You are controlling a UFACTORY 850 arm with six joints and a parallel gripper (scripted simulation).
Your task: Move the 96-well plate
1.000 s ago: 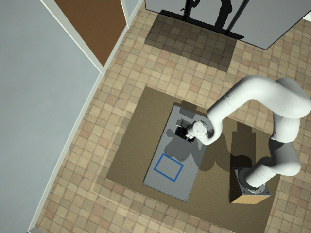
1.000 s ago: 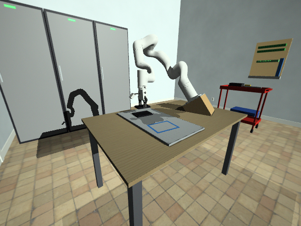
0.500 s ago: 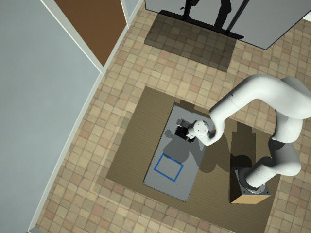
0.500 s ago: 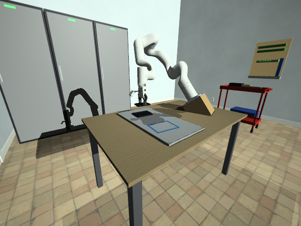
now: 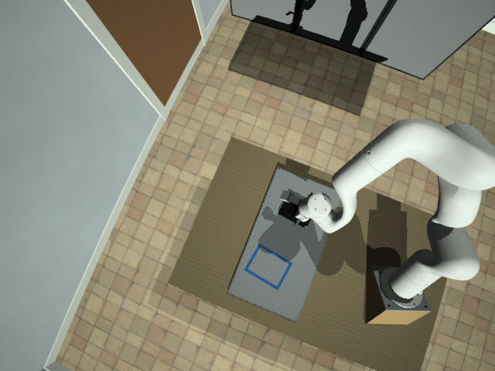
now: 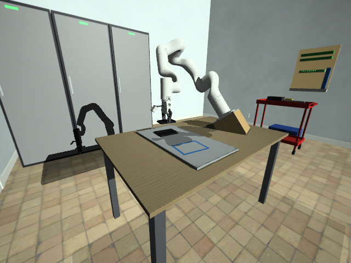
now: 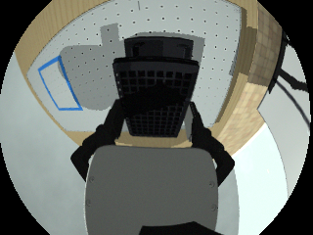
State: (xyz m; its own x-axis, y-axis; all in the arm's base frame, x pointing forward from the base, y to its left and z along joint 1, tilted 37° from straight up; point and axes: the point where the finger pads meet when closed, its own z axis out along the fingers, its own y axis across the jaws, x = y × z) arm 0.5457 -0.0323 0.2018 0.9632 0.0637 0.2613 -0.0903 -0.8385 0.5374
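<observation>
My gripper is now 110 mm above the black plate nest. Also, from my hand: black 96-well plate: 10 mm below.
</observation>
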